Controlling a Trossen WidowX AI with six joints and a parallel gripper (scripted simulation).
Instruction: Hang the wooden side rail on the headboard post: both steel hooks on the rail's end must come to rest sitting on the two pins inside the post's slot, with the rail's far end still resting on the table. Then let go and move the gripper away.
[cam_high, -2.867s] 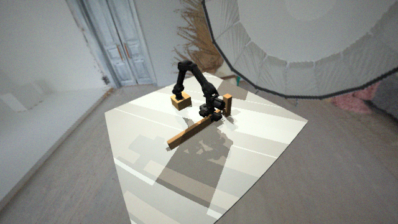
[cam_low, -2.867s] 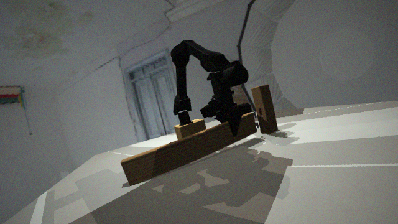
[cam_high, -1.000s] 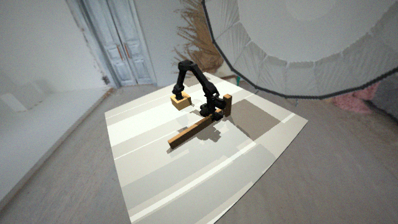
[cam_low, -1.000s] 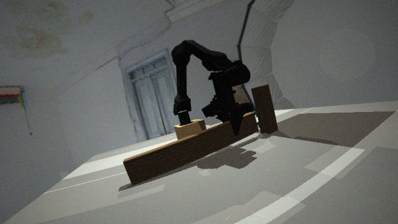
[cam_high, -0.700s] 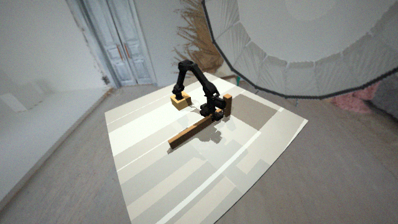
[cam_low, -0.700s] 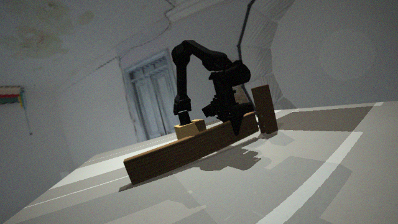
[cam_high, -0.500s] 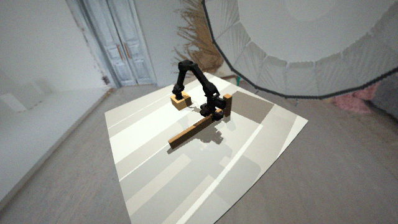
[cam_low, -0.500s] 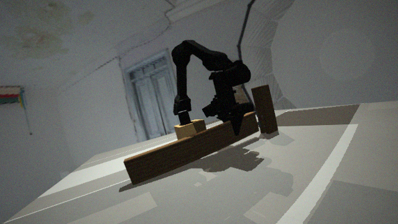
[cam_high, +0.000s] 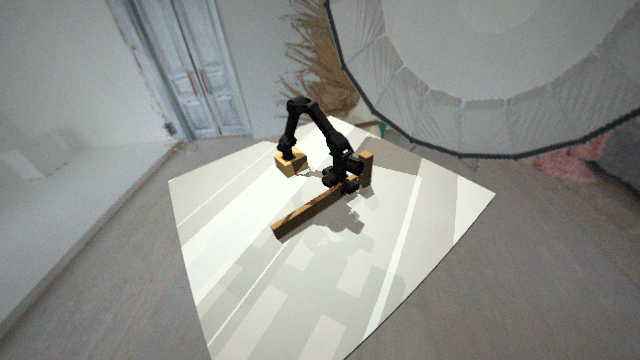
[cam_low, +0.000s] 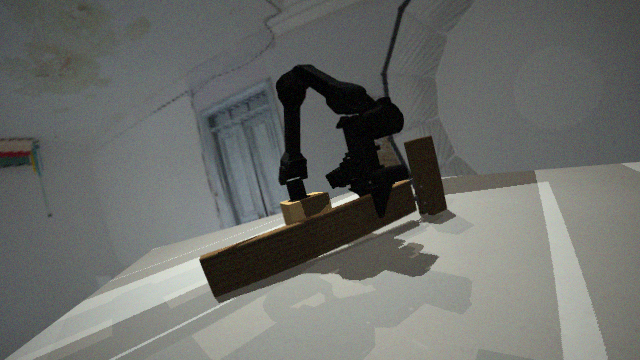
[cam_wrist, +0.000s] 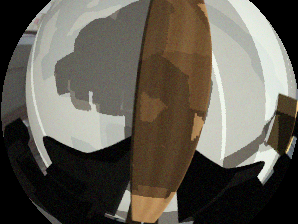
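The headboard post is 16 cm to the left of my gripper tip and 4 cm above it.
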